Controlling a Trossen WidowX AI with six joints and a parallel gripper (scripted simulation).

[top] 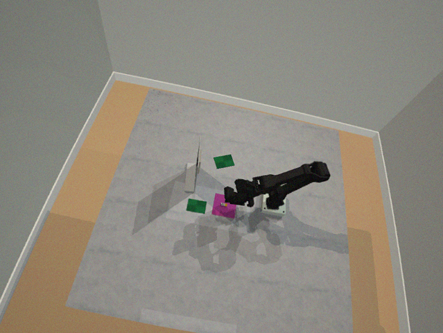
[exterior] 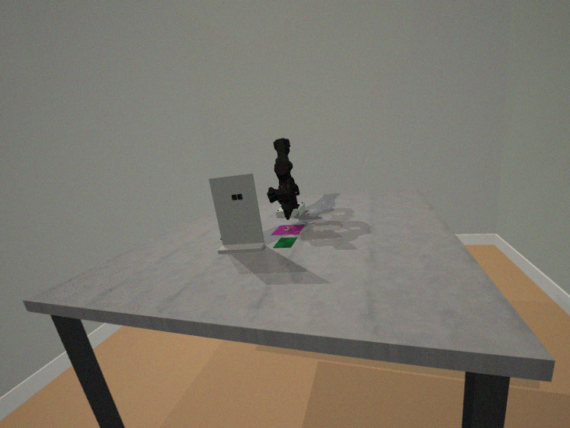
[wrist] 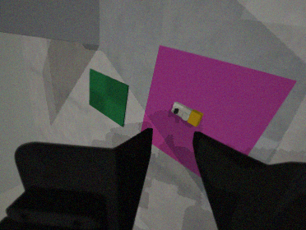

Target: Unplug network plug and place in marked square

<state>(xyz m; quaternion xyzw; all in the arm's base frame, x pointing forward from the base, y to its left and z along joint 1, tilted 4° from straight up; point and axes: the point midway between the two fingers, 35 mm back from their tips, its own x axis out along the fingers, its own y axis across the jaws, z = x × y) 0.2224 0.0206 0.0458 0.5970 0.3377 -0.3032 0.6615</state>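
Now: gripper tip 10 mm short of the magenta marked square and 50 mm above it. From my gripper tip the other things lie so: upright grey panel 180 mm ahead, 140 mm to the right, 70 mm above.
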